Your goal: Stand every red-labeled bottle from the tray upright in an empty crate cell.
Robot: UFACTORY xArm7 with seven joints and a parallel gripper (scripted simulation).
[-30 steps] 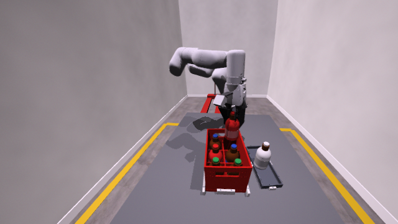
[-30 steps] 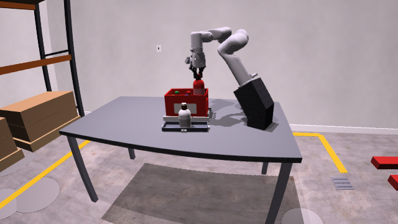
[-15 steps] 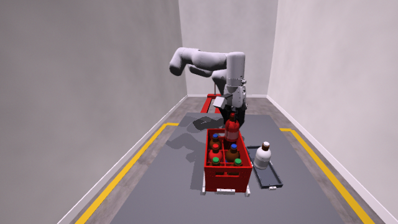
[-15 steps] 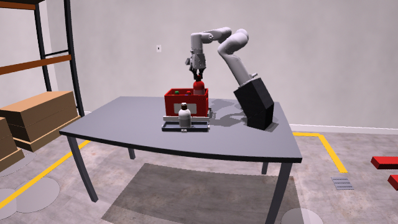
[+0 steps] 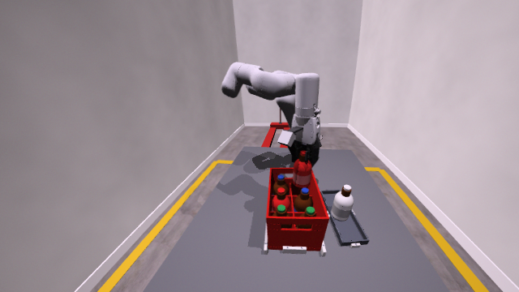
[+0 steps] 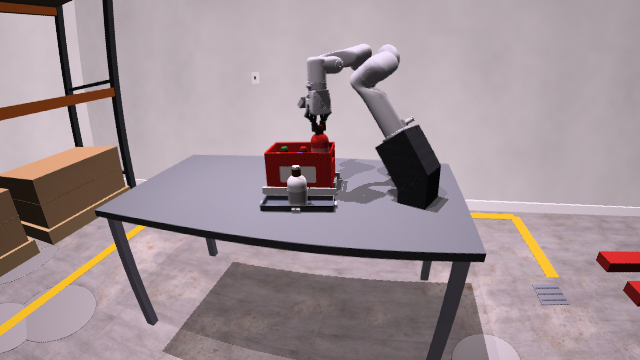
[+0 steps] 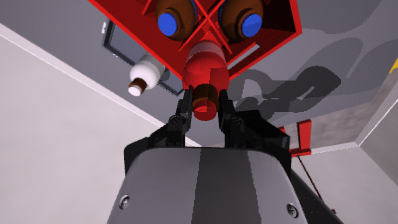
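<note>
Now: the red crate 190 mm below my hand, 80 mm ahead of it and 50 mm to the right of it. Also, from my hand: white bottle 190 mm below, 160 mm to the left, 70 mm ahead; then dark tray 260 mm below, 170 mm to the left, 80 mm ahead.
</note>
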